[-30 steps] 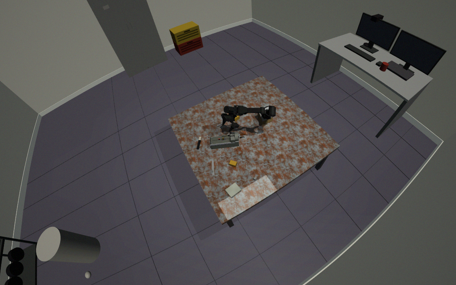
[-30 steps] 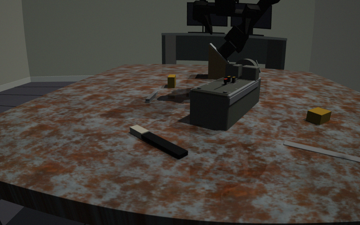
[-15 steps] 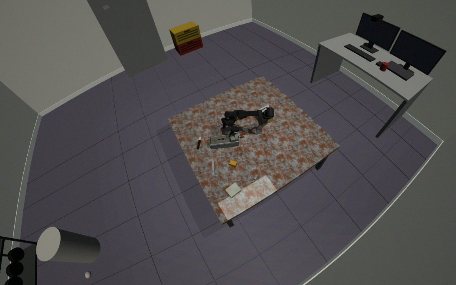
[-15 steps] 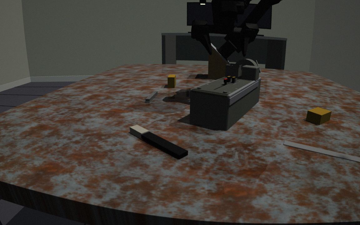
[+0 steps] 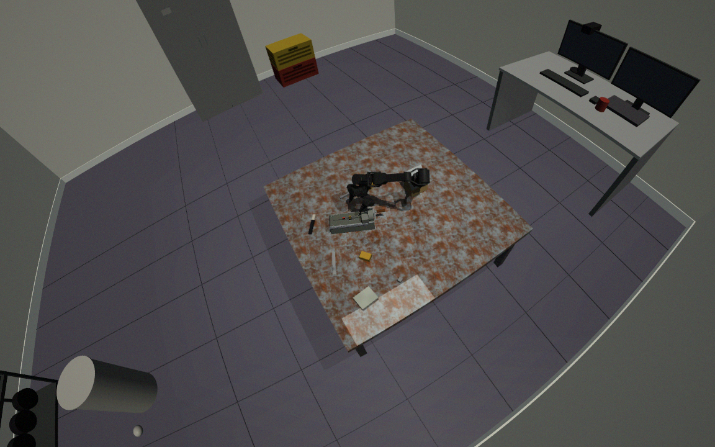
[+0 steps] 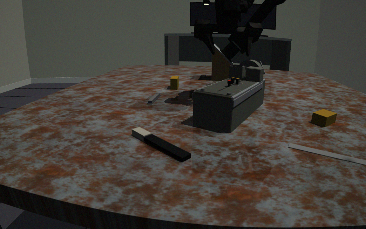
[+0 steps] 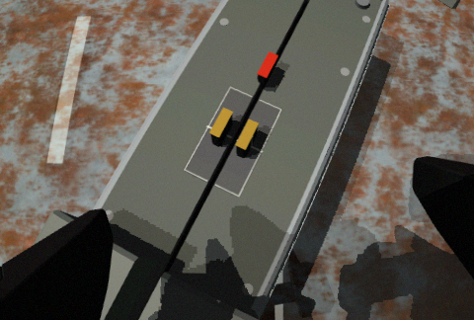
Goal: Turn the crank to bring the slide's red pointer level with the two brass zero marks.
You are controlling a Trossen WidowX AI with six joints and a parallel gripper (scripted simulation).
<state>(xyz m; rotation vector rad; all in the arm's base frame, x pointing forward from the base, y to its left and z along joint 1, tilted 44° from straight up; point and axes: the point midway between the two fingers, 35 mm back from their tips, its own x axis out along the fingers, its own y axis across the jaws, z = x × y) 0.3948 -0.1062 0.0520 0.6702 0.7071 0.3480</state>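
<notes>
Now: the brown crank handle 13 cm behind my gripper tip, 8 cm to the left of it and 7 cm below it. From my gripper tip the other things lie so: red pointer 8 cm ahead, 1 cm to the right, 6 cm below; then small grey bar 6 cm behind, 21 cm to the right, 14 cm below; then grey strip 26 cm ahead, 15 cm to the left, 14 cm below.
</notes>
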